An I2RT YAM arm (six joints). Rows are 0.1 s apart.
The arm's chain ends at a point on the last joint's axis. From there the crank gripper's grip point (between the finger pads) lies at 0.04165 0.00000 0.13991 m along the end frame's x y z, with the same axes.
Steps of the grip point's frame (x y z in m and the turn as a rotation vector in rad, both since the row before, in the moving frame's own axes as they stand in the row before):
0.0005, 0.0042, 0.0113, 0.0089, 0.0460, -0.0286
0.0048, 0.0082, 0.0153, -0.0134, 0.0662, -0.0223
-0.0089, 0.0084, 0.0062, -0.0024, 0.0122, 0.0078
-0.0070, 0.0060, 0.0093, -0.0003, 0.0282, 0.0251
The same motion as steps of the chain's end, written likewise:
-0.0059, 0.0067, 0.0134, 0.0089, 0.0460, -0.0286
-0.0044, 0.0074, 0.0184, -0.0134, 0.0662, -0.0223
-0.0106, 0.0077, 0.0067, -0.0024, 0.0122, 0.0078
-0.0109, 0.0049, 0.0105, -0.0003, 0.0282, 0.0251

